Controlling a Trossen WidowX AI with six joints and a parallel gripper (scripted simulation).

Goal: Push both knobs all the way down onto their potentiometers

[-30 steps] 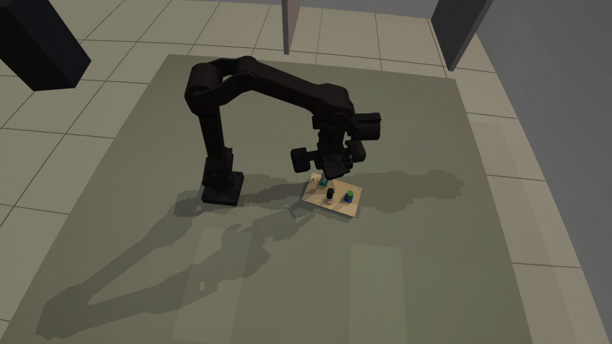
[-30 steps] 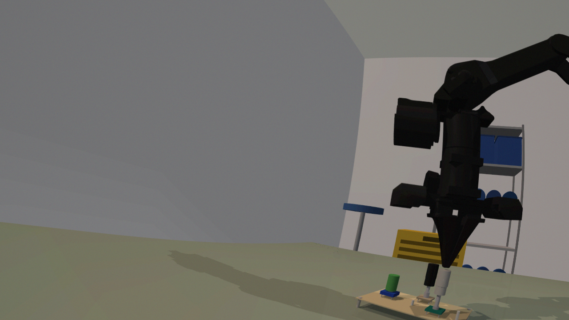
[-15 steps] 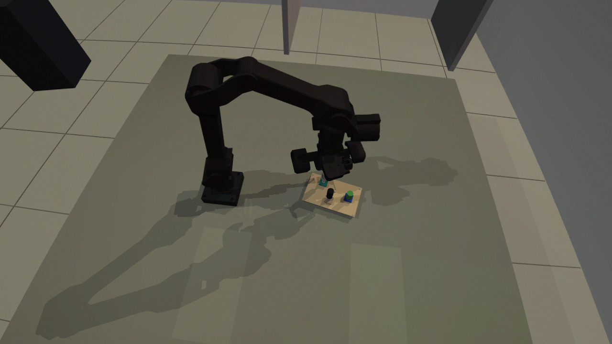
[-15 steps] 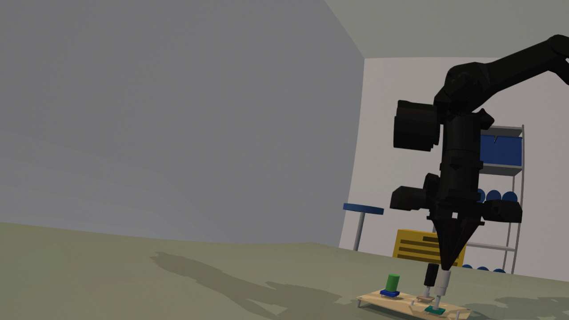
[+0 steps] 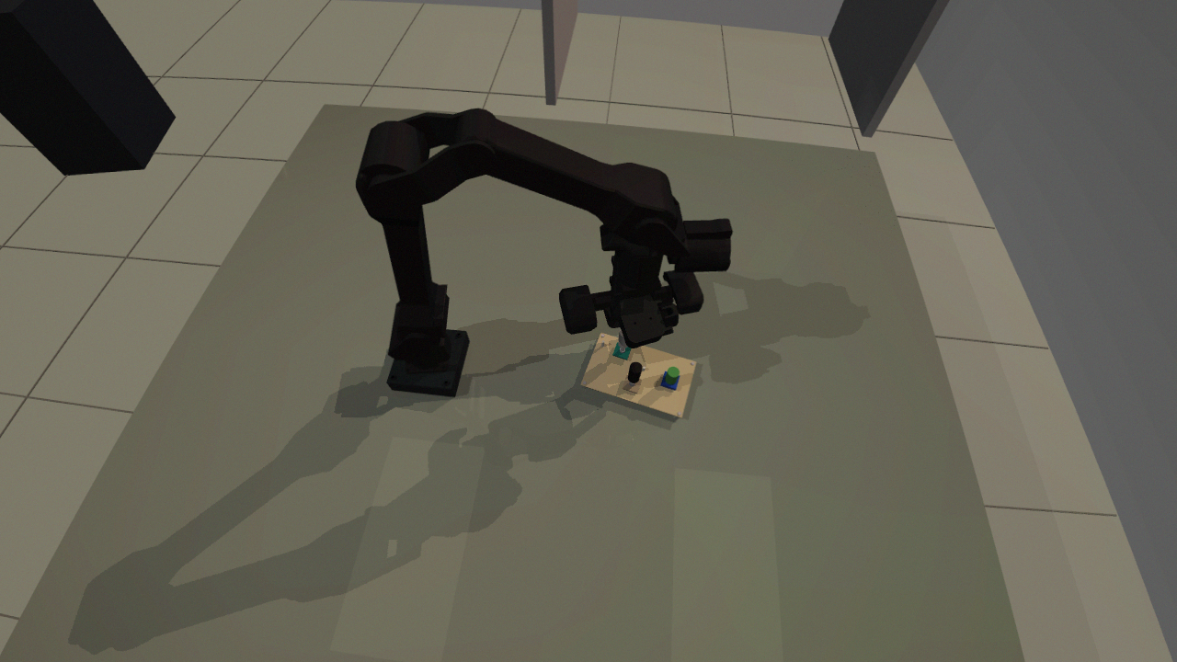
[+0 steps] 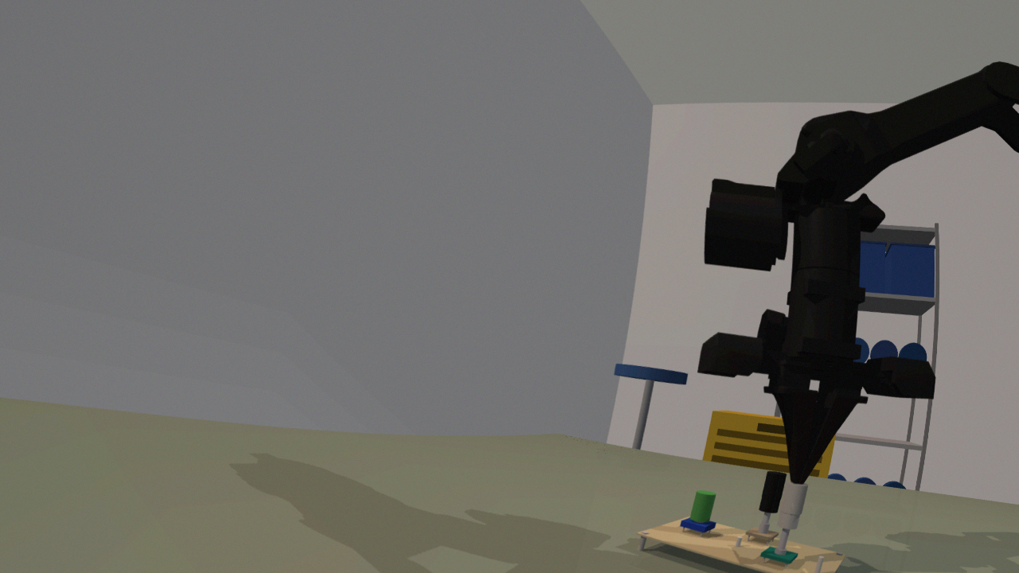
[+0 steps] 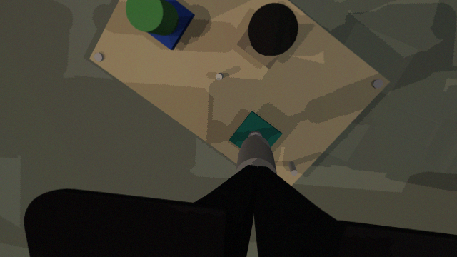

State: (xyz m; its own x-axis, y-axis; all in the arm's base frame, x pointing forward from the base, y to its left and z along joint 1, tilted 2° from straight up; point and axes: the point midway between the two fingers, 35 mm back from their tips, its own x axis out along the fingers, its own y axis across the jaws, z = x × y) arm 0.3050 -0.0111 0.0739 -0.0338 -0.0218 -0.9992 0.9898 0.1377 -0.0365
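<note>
Now: the black knob 60 mm to the right of my gripper tip, 20 mm below it and 10 mm ahead of it. Also, from my gripper tip: white knob (20 mm below).
</note>
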